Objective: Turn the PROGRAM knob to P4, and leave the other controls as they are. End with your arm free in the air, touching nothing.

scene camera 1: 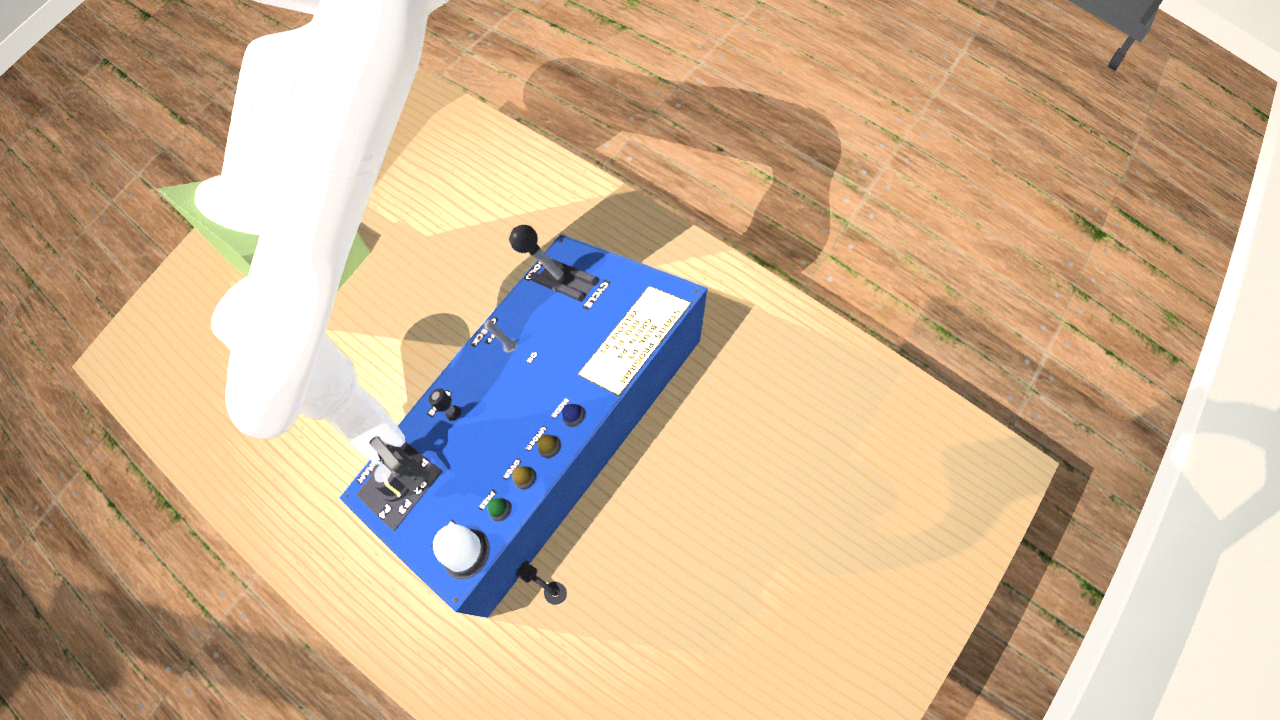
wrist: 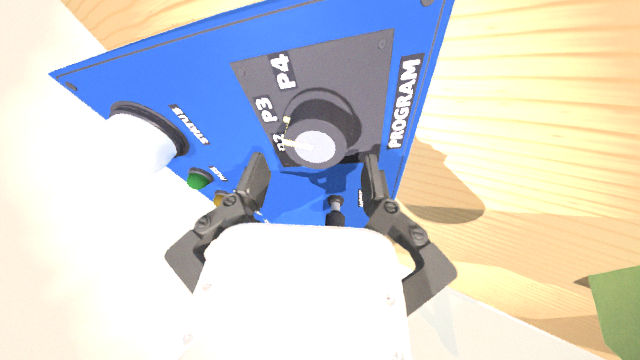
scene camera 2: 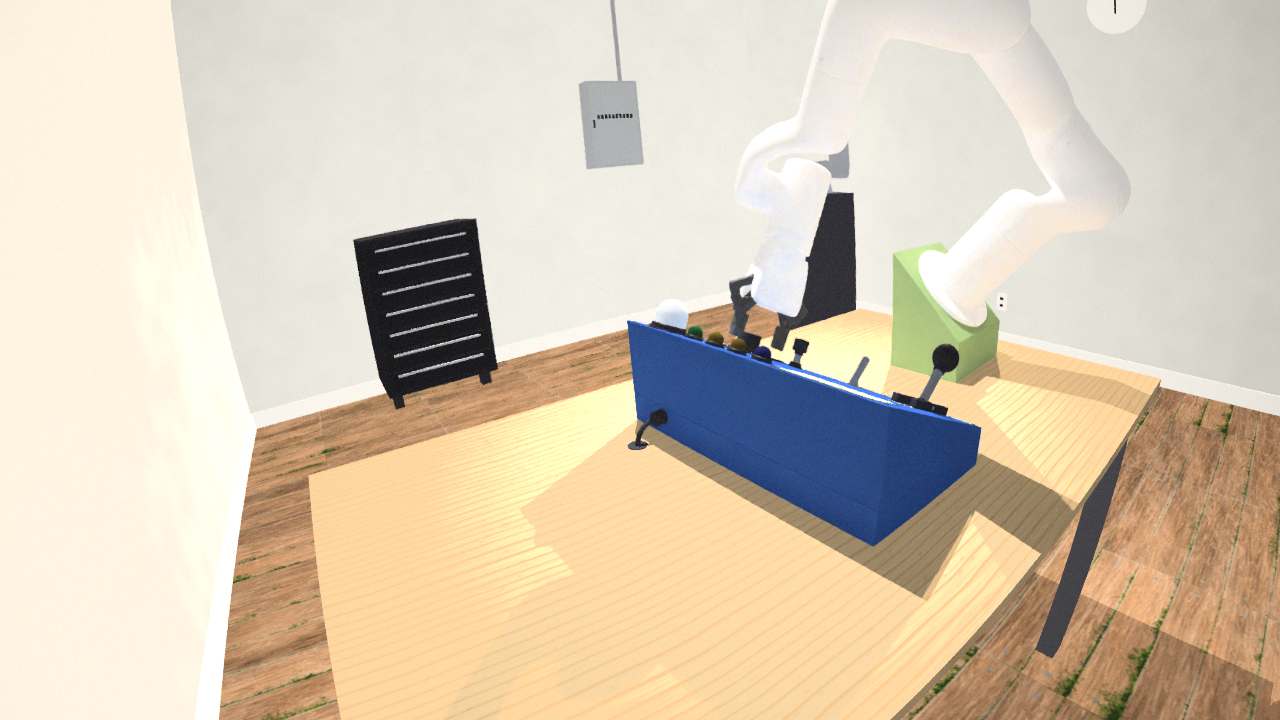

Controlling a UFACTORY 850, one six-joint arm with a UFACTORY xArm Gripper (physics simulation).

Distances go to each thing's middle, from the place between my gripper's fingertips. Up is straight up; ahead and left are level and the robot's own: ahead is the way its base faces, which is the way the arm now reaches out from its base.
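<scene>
The ball-topped cycle lever (scene camera 1: pixel 523 238) is 33 cm to the left of my hand, 2 cm above it and 4 cm behind it. And the blue control box (scene camera 1: pixel 535 422), that's 8 cm ahead of my hand, 15 cm to the left of it and 1 cm below it.
</scene>
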